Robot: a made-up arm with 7 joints.
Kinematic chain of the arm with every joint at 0, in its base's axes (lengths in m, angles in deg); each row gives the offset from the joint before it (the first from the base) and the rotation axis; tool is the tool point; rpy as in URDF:
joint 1: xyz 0 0 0.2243 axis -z
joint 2: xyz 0 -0.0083 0.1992 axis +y
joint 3: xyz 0 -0.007 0.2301 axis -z
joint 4: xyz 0 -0.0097 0.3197 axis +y
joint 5: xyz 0 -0.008 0.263 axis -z
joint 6: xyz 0 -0.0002 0.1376 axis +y
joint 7: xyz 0 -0.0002 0.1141 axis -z
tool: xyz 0 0 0 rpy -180 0 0
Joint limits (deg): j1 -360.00..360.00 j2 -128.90..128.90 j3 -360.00..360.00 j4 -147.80..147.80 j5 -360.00..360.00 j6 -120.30..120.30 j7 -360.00..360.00
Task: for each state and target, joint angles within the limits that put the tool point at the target. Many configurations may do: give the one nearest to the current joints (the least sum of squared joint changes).
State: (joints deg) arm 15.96 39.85 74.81 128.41 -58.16 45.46 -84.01
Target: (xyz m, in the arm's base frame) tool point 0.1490 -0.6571 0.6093
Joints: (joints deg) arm 32.44 49.14 74.37 94.04 -62.27 36.53 -84.01
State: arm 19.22 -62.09 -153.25 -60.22 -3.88 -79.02 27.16
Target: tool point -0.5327 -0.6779 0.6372
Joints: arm -30.24 -91.96 -126.75 -44.41 3.16 -67.31 27.16
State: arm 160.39 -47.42 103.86 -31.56 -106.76 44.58 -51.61
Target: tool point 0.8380 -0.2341 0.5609
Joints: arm 167.65 -81.58 84.99 -57.45 -112.20 47.46 -51.61
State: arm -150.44 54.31 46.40 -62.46 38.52 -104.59 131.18
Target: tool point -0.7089 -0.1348 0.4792
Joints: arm -161.45 91.80 69.69 -65.95 42.99 -104.99 131.18
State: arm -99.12 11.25 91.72 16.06 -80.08 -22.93 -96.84
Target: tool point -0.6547 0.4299 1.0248
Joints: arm -123.57 49.58 104.47 -37.32 -73.92 -29.48 -96.84
